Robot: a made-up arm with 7 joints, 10 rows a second.
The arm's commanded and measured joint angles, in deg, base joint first. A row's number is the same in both.
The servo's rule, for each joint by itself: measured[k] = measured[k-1] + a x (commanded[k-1-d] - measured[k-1]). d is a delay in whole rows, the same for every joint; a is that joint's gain. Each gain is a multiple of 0.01, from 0.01 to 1. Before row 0 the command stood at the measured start. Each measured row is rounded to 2 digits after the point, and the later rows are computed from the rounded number. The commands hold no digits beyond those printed.
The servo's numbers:
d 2
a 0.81 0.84 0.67 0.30 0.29 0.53 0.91
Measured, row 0:
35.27 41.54 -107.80 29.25 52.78 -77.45 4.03
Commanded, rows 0 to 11:
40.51 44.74 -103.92 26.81 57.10 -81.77 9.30
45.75 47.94 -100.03 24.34 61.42 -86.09 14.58
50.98 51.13 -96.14 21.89 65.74 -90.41 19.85
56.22 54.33 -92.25 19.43 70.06 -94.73 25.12
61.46 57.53 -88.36 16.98 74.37 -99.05 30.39
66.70 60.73 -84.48 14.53 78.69 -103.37 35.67
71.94 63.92 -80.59 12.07 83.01 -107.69 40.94
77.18 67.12 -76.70 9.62 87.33 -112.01 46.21
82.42 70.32 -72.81 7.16 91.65 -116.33 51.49
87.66 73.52 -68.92 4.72 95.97 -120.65 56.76
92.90 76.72 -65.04 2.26 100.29 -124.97 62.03
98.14 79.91 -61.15 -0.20 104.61 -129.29 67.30
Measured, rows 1 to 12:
35.27 41.54 -107.80 29.25 52.78 -77.45 4.03
35.27 41.54 -107.80 29.25 52.78 -77.45 4.03
39.51 44.23 -105.20 28.52 54.03 -79.74 8.83
44.56 47.35 -101.74 27.27 56.17 -83.11 14.06
49.76 50.53 -97.99 25.66 58.95 -86.98 19.33
54.99 53.72 -94.14 23.79 62.17 -91.09 24.60
60.23 56.92 -90.27 21.75 65.71 -95.31 29.87
65.47 60.12 -86.39 19.58 69.47 -99.58 35.15
70.71 63.31 -82.50 17.33 73.40 -103.88 40.42
75.95 66.51 -78.61 15.02 77.44 -108.19 45.69
81.19 69.71 -74.72 12.66 81.56 -112.50 50.97
86.43 72.91 -70.83 10.28 85.74 -116.82 56.24

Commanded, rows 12 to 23:
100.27 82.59 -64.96 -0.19 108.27 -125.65 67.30
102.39 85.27 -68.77 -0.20 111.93 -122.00 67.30
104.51 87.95 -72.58 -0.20 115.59 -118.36 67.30
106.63 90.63 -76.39 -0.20 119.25 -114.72 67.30
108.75 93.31 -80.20 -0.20 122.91 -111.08 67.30
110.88 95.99 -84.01 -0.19 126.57 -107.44 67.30
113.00 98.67 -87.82 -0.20 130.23 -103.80 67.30
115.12 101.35 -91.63 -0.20 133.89 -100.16 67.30
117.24 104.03 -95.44 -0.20 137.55 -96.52 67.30
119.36 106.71 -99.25 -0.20 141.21 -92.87 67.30
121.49 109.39 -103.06 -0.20 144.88 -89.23 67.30
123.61 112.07 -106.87 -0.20 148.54 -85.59 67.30
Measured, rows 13 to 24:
91.67 76.11 -66.95 7.87 89.96 -121.14 61.51
96.91 79.30 -63.06 5.45 94.21 -125.46 66.78
99.63 82.06 -64.33 3.76 98.29 -125.56 67.25
101.87 84.76 -67.30 2.57 102.25 -123.67 67.30
104.01 87.44 -70.84 1.74 106.12 -120.86 67.30
106.13 90.12 -74.56 1.16 109.93 -117.61 67.30
108.25 92.80 -78.34 0.75 113.69 -114.15 67.30
110.38 95.48 -82.14 0.47 117.43 -110.59 67.30
112.50 98.16 -85.95 0.27 121.14 -106.99 67.30
114.62 100.84 -89.76 0.13 124.84 -103.37 67.30
116.74 103.52 -93.57 0.03 128.53 -99.74 67.30
118.86 106.20 -97.38 -0.04 132.21 -96.10 67.30

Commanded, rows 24 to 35:
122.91 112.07 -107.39 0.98 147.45 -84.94 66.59
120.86 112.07 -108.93 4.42 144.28 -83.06 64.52
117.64 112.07 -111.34 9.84 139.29 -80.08 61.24
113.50 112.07 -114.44 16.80 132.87 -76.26 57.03
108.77 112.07 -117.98 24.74 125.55 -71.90 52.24
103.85 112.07 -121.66 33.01 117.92 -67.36 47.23
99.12 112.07 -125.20 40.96 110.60 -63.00 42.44
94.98 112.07 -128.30 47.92 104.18 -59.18 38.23
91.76 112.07 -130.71 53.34 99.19 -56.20 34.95
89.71 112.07 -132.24 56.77 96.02 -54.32 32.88
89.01 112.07 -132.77 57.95 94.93 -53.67 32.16
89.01 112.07 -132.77 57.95 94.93 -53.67 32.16
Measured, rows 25 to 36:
120.99 108.88 -101.19 -0.09 135.88 -92.46 67.30
123.11 111.56 -105.00 -0.12 139.55 -88.82 67.30
122.95 111.99 -106.60 0.21 141.84 -86.76 66.65
121.26 112.06 -108.16 1.47 142.55 -84.80 64.71
118.33 112.07 -110.29 3.98 141.60 -82.30 61.55
114.42 112.07 -113.07 7.83 139.07 -79.10 57.44
109.84 112.07 -116.36 12.90 135.15 -75.28 52.71
104.99 112.07 -119.91 18.93 130.15 -71.08 47.72
100.24 112.07 -123.45 25.54 124.48 -66.80 42.92
95.98 112.07 -126.70 32.25 118.59 -62.76 38.65
92.56 112.07 -129.39 38.58 112.96 -59.28 35.28
90.25 112.07 -131.30 44.04 108.05 -56.65 33.10

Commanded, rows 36 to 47:
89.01 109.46 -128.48 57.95 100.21 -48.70 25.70
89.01 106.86 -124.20 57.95 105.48 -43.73 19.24
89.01 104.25 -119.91 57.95 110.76 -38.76 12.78
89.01 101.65 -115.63 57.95 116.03 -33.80 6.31
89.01 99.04 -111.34 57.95 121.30 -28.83 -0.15
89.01 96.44 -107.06 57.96 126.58 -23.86 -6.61
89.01 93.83 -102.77 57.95 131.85 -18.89 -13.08
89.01 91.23 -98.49 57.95 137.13 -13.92 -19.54
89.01 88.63 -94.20 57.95 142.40 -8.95 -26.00
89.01 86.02 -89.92 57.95 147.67 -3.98 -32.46
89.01 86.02 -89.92 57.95 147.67 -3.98 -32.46
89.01 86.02 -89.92 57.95 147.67 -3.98 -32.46
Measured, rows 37 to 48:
89.25 112.07 -132.28 48.21 104.25 -55.07 32.24
89.06 112.07 -132.61 51.13 101.55 -54.33 32.17
89.02 109.88 -129.84 53.18 101.16 -51.35 26.28
89.01 107.34 -126.06 54.61 102.41 -47.31 19.87
89.01 104.74 -121.94 55.61 104.83 -42.78 13.42
89.01 102.14 -117.71 56.31 108.08 -38.02 6.95
89.01 99.54 -113.44 56.80 111.91 -33.15 0.49
89.01 96.94 -109.17 57.15 116.16 -28.23 -5.97
89.01 94.33 -104.88 57.39 120.71 -23.28 -12.44
89.01 91.73 -100.60 57.56 125.47 -18.32 -18.90
89.01 89.13 -96.31 57.68 130.38 -13.35 -25.36
89.01 86.52 -92.03 57.76 135.39 -8.38 -31.82

